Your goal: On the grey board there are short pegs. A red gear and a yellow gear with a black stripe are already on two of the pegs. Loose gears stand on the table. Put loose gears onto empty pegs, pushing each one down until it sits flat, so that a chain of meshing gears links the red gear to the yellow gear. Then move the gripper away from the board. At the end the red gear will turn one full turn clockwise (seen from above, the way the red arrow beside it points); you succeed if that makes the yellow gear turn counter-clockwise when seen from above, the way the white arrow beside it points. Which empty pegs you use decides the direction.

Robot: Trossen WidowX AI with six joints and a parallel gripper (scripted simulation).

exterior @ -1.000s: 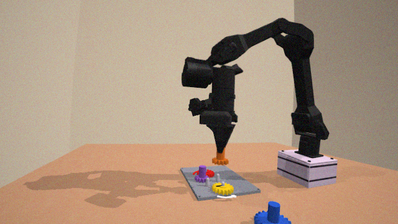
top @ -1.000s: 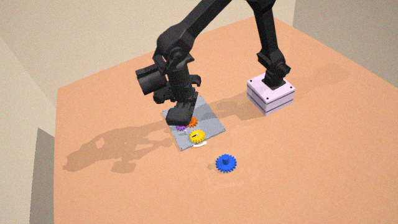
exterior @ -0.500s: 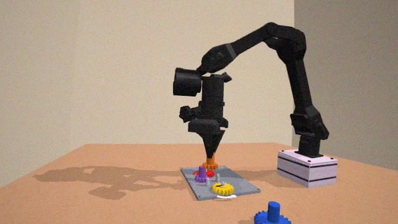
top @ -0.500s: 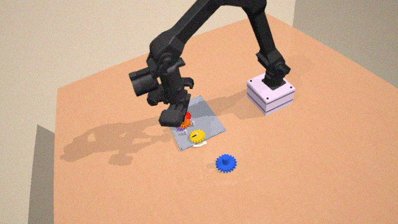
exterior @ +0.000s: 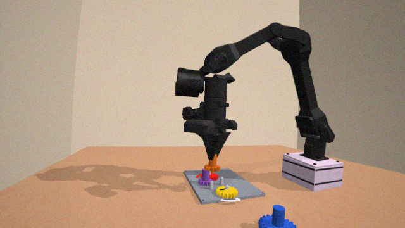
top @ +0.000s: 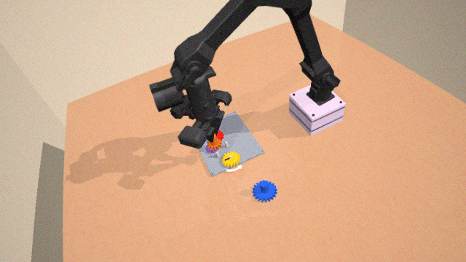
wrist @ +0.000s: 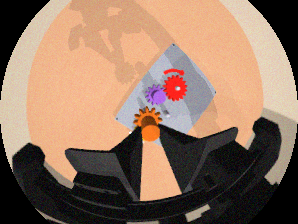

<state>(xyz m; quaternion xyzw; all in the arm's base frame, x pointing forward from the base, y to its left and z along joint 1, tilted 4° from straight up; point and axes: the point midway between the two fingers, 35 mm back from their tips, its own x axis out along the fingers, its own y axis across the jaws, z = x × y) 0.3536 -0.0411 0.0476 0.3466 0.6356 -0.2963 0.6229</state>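
My gripper tip is 10 mm above the orange gear. From my gripper tip the other things lie so: yellow gear: 70 mm below, 40 mm to the left, 20 mm behind; purple gear: 60 mm below, 40 mm to the right; red gear: 70 mm to the right, 70 mm below, 30 mm behind.
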